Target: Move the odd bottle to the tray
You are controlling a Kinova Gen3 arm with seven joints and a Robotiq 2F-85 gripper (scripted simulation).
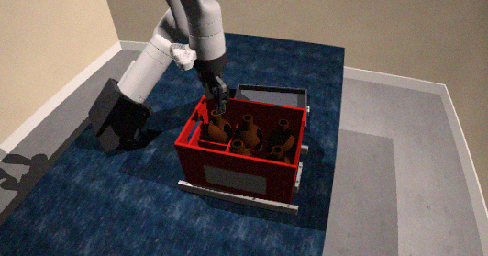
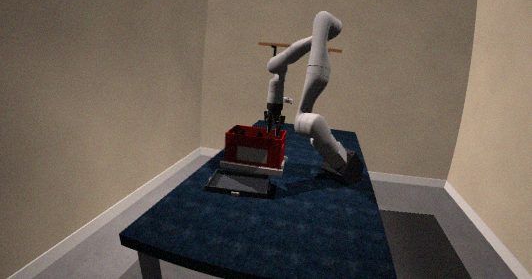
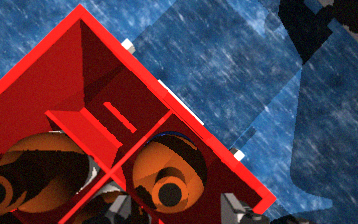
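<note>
The crate lies 100 mm ahead of my hand, 10 mm to the right of it and 110 mm below it. Round my hand: grey tray: 10 mm ahead, 240 mm to the left, 190 mm below.
</note>
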